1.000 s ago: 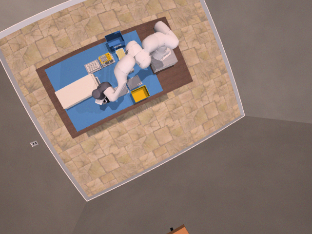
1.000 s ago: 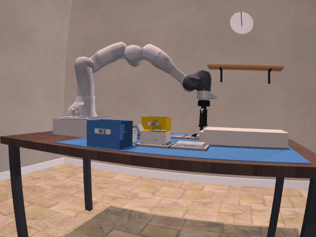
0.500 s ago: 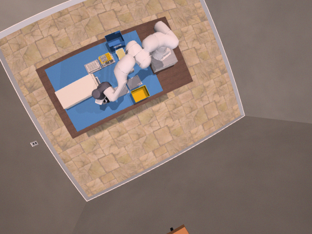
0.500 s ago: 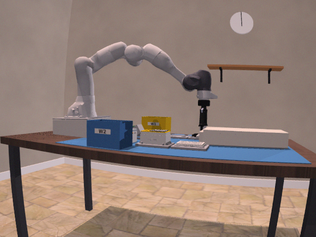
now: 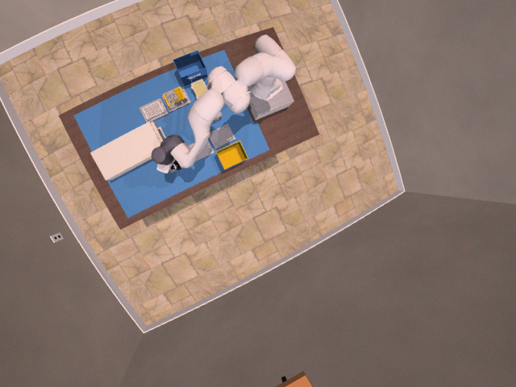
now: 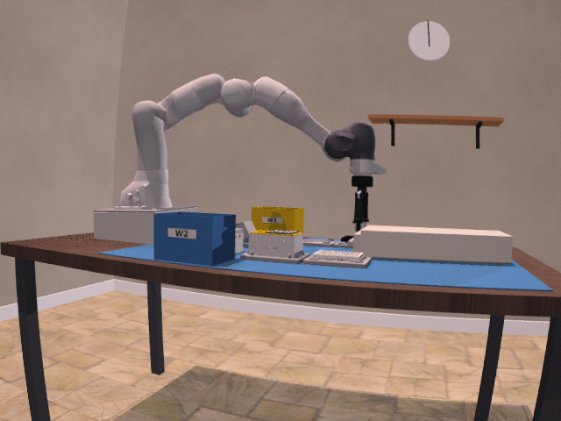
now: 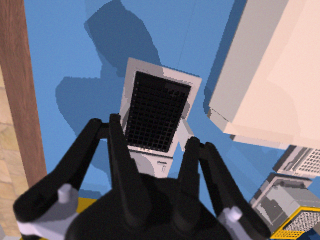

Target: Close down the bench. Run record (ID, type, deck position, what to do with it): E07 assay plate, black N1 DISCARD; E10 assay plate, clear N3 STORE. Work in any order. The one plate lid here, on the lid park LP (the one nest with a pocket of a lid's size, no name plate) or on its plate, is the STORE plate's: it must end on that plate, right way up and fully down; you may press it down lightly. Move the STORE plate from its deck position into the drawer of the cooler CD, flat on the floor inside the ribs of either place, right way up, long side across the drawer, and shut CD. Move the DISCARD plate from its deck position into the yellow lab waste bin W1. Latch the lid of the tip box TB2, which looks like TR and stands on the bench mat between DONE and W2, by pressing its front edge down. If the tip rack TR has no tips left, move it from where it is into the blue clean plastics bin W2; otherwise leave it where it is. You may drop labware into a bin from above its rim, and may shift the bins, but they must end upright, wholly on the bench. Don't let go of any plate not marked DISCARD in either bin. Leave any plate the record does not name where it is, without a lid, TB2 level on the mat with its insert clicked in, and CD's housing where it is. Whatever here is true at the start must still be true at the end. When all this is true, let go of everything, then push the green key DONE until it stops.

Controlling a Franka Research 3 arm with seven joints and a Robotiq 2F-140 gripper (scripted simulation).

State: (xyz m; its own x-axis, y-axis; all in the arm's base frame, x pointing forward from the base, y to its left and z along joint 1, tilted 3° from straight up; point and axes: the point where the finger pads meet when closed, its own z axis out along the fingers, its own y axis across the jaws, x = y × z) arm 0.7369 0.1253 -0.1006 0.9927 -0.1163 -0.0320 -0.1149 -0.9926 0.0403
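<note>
Now: the nest N1 4 cm below my hand. The rest, counted from my hand: grey nest N3: 17 cm behind, 1 cm to the left, 4 cm below; then white plate lid: 10 cm ahead, 20 cm to the right, 2 cm below; then black plate: 2 cm below.
</note>
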